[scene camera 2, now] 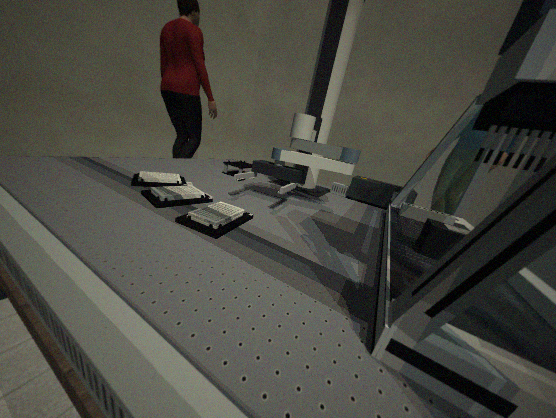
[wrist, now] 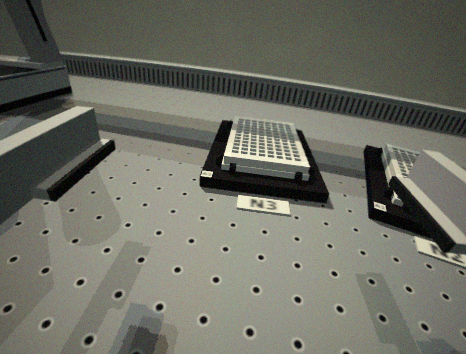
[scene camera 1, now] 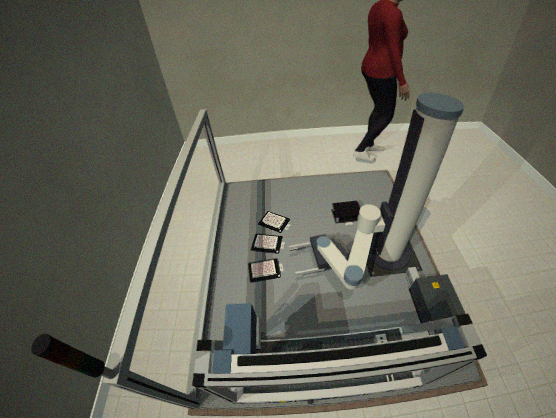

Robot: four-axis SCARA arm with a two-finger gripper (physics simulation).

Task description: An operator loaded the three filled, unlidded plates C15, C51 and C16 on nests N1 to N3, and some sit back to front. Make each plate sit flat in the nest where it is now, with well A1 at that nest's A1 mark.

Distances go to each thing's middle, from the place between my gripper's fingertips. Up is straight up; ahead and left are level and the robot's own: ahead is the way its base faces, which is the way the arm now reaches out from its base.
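Nest N2 (wrist: 376,182): 8 cm below my hand, 14 cm ahead of it, 18 cm to the right of it. Dark box (scene camera 1: 439,303): 3 cm below my hand, 35 cm to the left of it, 68 cm behind it.
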